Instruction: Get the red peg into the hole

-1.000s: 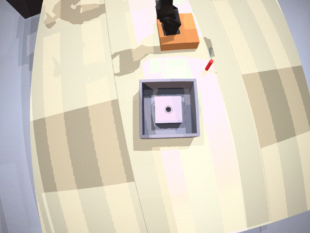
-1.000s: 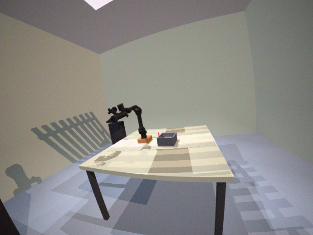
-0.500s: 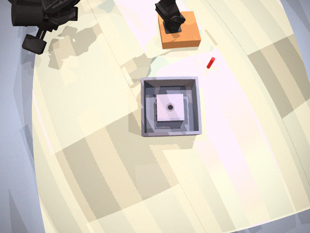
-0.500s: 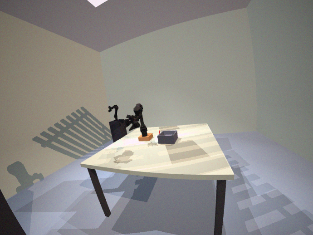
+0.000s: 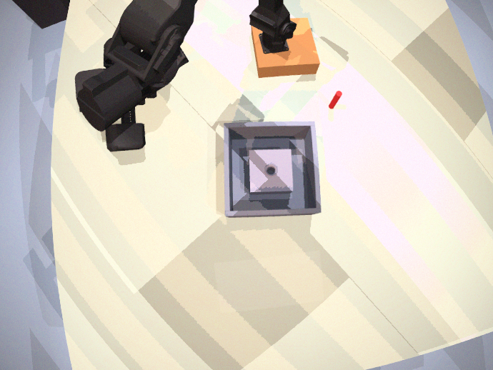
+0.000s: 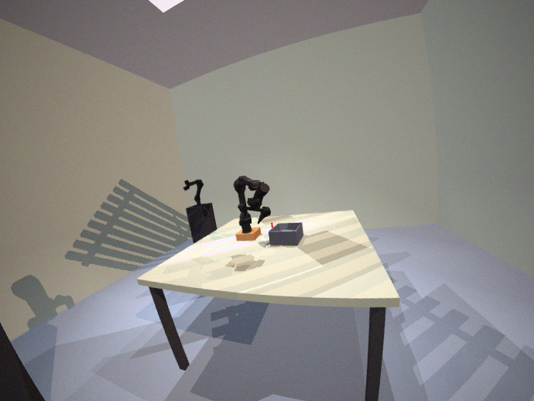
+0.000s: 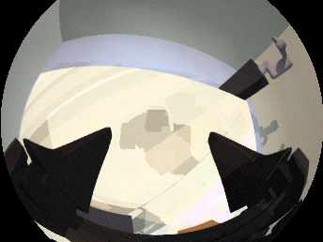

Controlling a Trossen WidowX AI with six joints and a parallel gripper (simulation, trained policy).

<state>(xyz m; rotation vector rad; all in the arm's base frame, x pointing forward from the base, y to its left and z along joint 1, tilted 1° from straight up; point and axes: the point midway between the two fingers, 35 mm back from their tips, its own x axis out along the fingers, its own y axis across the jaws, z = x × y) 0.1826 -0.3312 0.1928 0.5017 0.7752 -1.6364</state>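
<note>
Right now the red peg is 470 mm to the left of my gripper tip and 180 mm below it. From my gripper tip the other things lie so: plate (280 mm to the left, 180 mm below, 150 mm ahead); grey box (280 mm to the left, 200 mm below, 150 mm ahead).
</note>
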